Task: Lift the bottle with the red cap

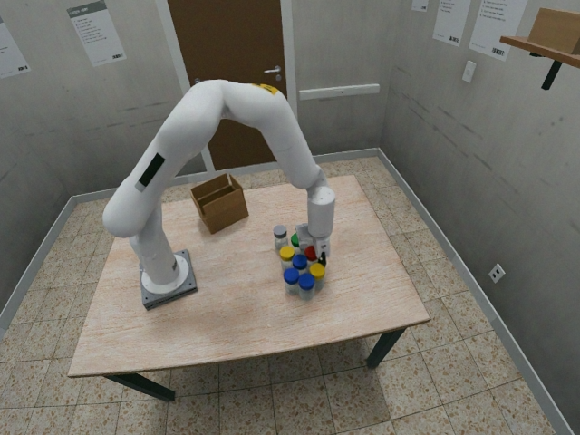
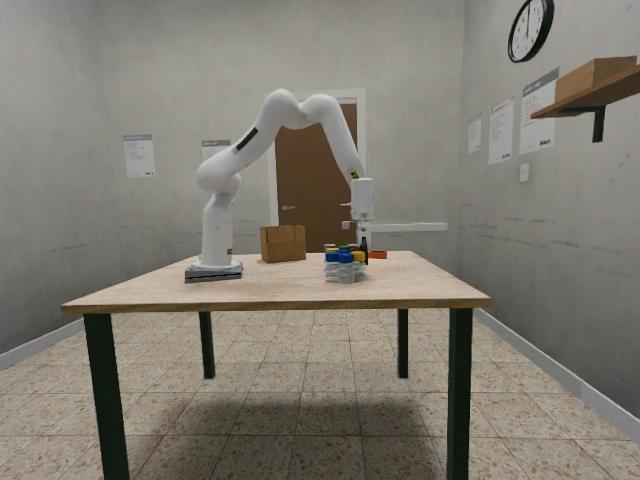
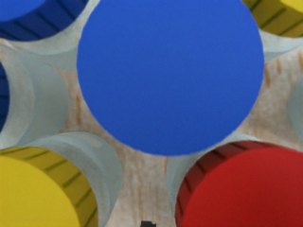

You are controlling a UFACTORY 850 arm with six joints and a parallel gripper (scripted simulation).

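My hand is 3 cm past the bottle with red cap and 1 cm above it. The rest, counted from my hand: green-capped bottle (7 cm to the left, 7 cm behind, 1 cm below); then orange device (37 cm to the left, 6 cm ahead, 5 cm below).
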